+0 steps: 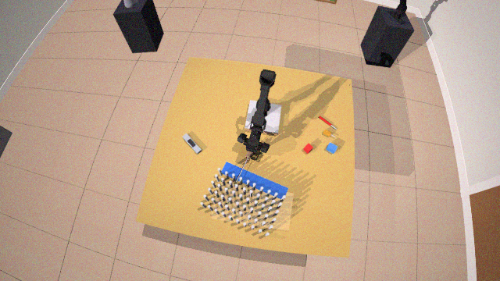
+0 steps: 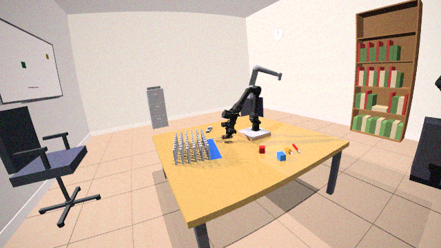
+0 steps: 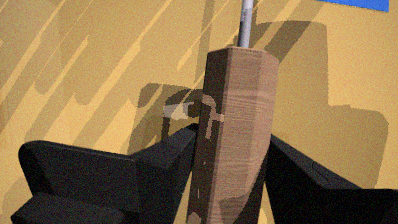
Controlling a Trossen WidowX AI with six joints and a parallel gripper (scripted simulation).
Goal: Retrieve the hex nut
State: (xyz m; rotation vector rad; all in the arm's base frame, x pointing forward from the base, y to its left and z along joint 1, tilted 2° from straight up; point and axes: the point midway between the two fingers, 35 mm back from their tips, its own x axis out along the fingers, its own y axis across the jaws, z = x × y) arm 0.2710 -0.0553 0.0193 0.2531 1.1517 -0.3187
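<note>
The blue taped strip lies 170 mm ahead of my gripper tip, 30 mm to the left of it and 30 mm below it. Round my gripper tip: red cube 360 mm to the left, 50 mm behind, 10 mm below; then grey flat bar tool 380 mm to the right, 50 mm behind, 10 mm below; then blue cube 520 mm to the left, 60 mm behind, 10 mm below.
</note>
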